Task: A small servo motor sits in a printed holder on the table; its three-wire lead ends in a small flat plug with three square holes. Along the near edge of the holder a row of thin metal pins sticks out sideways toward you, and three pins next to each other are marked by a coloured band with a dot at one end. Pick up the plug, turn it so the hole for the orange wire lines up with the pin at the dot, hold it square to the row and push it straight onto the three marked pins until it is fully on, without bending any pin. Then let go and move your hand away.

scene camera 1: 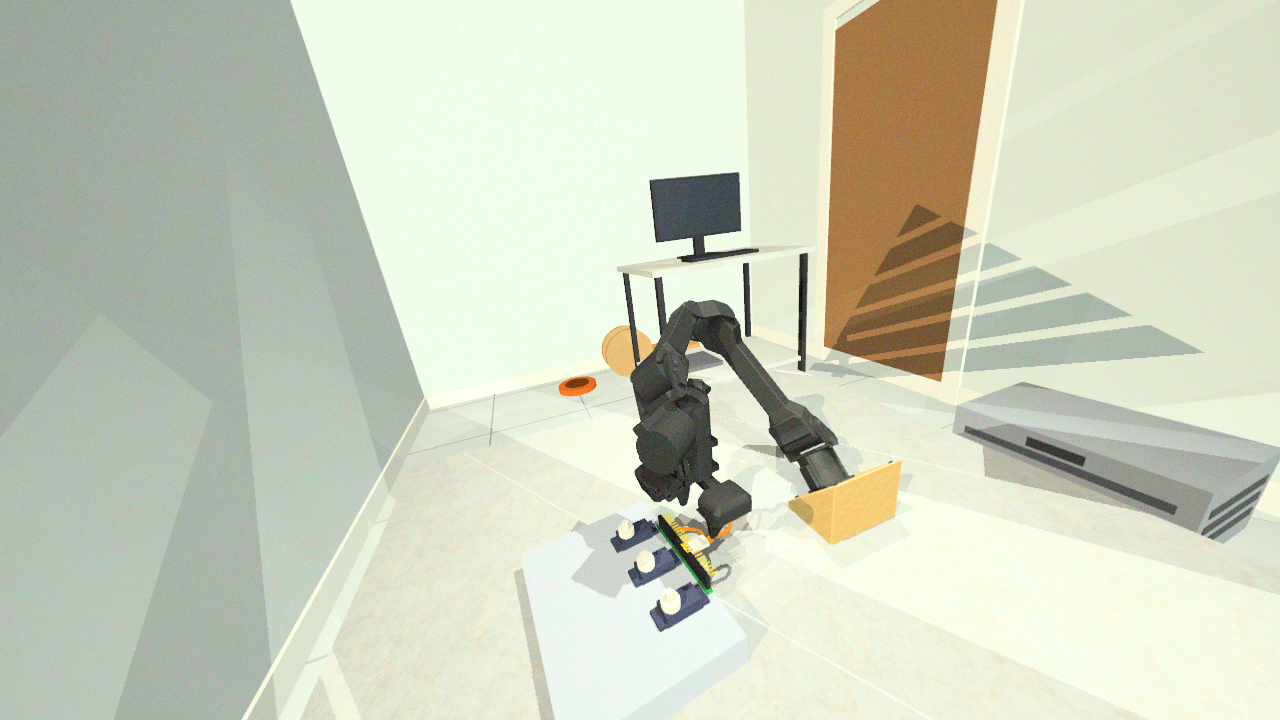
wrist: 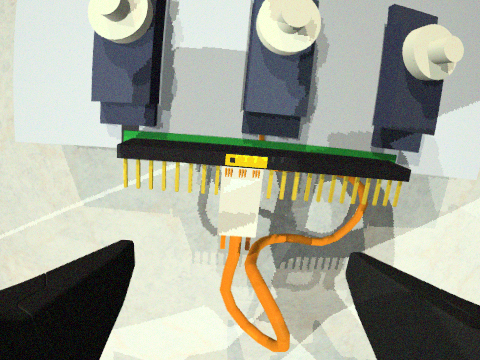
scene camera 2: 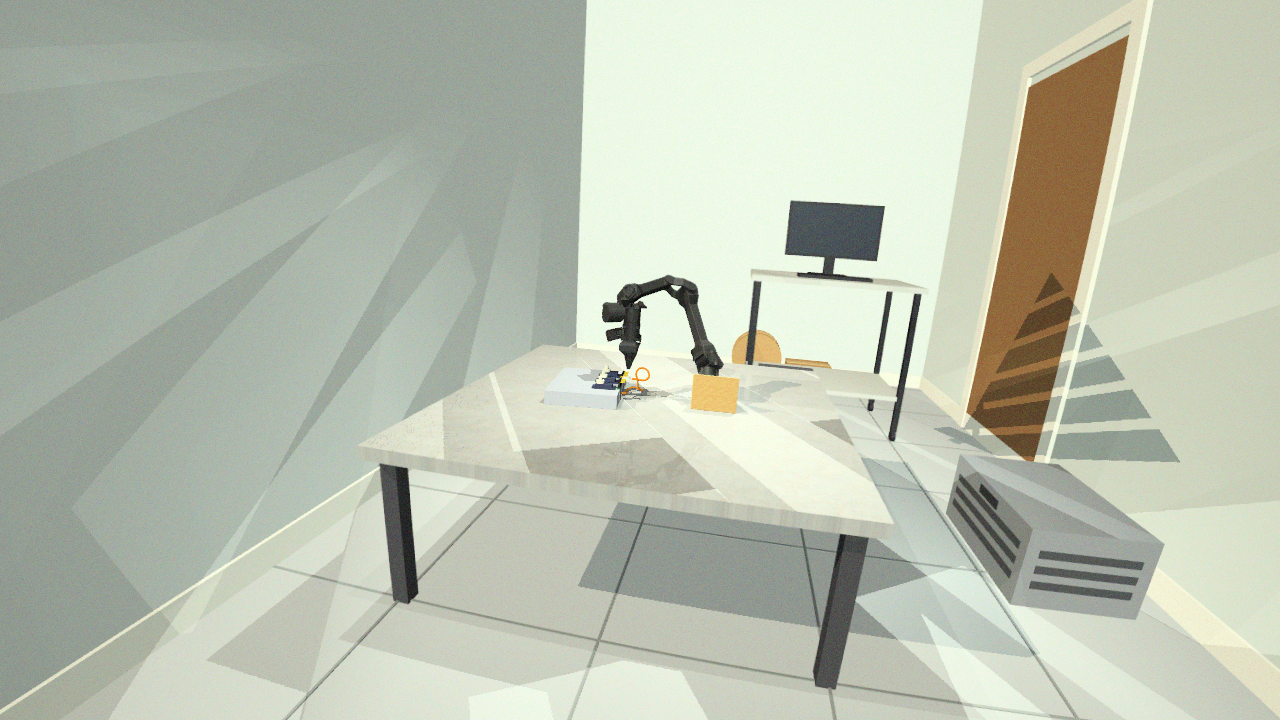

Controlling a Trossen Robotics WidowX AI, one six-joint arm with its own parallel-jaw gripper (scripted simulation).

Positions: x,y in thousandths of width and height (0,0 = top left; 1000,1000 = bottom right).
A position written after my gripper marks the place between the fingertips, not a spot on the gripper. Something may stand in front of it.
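I can see my gripper in scene camera 1 (546,723). The gripper is visible in the wrist view (509,724) as well, and I see the gripper in scene camera 2 (492,509) too.
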